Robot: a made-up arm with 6 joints. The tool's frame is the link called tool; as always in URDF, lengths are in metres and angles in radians. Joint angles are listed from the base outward.
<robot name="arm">
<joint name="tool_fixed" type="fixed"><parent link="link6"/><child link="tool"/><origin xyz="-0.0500 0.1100 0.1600" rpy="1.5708 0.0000 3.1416"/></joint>
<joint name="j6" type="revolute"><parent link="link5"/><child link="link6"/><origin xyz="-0.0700 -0.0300 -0.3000" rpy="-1.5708 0.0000 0.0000"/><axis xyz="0 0 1"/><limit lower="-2.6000" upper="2.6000"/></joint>
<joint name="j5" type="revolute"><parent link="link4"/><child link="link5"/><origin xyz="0.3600 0.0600 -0.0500" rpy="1.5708 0.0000 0.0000"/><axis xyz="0 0 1"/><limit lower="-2.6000" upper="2.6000"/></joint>
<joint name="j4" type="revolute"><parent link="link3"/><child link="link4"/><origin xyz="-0.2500 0.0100 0.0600" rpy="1.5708 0.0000 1.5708"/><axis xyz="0 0 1"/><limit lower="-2.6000" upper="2.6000"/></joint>
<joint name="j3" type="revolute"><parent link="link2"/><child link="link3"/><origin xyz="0.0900 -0.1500 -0.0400" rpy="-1.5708 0.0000 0.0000"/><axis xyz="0 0 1"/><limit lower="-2.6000" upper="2.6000"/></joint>
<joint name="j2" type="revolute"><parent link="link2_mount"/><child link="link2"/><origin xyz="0.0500 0.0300 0.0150" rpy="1.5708 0.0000 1.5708"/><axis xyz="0 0 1"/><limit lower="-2.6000" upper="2.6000"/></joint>
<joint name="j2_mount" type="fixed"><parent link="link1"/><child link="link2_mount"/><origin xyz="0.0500 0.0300 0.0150" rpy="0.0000 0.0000 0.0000"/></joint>
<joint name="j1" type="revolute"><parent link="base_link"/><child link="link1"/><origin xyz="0.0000 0.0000 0.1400" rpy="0.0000 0.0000 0.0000"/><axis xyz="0 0 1"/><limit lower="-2.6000" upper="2.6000"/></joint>
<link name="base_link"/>
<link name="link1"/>
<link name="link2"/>
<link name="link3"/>
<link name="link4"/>
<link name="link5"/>
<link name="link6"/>
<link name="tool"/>
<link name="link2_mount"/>
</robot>
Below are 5 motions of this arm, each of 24 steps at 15 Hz.
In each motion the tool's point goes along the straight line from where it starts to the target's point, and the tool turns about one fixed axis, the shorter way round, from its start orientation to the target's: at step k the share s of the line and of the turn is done. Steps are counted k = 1, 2, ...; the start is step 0. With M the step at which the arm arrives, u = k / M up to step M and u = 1 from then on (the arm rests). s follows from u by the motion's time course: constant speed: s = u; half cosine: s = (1 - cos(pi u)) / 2; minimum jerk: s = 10 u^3 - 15 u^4 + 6 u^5.
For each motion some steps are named. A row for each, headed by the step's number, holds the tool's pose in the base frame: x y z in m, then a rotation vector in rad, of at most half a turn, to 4 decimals.
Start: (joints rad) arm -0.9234 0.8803 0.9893 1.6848 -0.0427 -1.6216
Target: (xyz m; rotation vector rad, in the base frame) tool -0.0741 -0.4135 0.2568 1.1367 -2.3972 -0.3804
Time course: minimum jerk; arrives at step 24
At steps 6, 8, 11, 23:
6: 0.2918 -0.3158 0.5827 0.6155 -0.8351 0.0491
8: 0.2484 -0.3274 0.5440 0.6857 -1.0190 0.0059
11: 0.1617 -0.3505 0.4668 0.8201 -1.3873 -0.0858
23: -0.0738 -0.4134 0.2570 1.1364 -2.3960 -0.3800

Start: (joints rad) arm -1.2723 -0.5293 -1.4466 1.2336 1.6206 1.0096
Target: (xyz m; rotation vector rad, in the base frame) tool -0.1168 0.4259 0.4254 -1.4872 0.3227 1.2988
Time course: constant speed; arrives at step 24
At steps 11, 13, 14, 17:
11: -0.1230 0.4001 0.4732 -1.3154 0.1359 1.3367
13: -0.1221 0.4040 0.4659 -1.3422 0.1643 1.3318
14: -0.1216 0.4060 0.4622 -1.3556 0.1785 1.3292
17: -0.1202 0.4120 0.4511 -1.3955 0.2214 1.3210

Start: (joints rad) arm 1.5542 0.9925 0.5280 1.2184 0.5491 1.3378
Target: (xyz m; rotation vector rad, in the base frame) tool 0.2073 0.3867 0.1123 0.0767 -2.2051 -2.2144
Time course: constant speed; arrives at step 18
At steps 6, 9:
6: 0.1271 0.4147 0.1902 -1.3691 2.0159 1.7467
9: 0.1472 0.4077 0.1707 -1.0744 2.1081 1.9030

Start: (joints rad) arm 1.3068 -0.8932 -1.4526 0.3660 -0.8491 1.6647
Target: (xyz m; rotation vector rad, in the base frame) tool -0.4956 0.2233 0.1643 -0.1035 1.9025 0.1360
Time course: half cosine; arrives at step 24
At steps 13, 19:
13: -0.4921 0.1617 0.1501 -0.4115 1.5983 0.1707
19: -0.4948 0.2087 0.1609 -0.1796 1.8327 0.1449

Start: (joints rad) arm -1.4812 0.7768 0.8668 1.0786 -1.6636 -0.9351
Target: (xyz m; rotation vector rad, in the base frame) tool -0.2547 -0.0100 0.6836 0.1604 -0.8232 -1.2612
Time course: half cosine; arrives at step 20
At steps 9, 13, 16, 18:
9: -0.2695 -0.2501 0.6281 0.8375 -1.0203 -0.0661
13: -0.2617 -0.1234 0.6574 0.5035 -0.9532 -0.7154
16: -0.2571 -0.0497 0.6744 0.2851 -0.8763 -1.0745
18: -0.2553 -0.0202 0.6812 0.1928 -0.8376 -1.2138

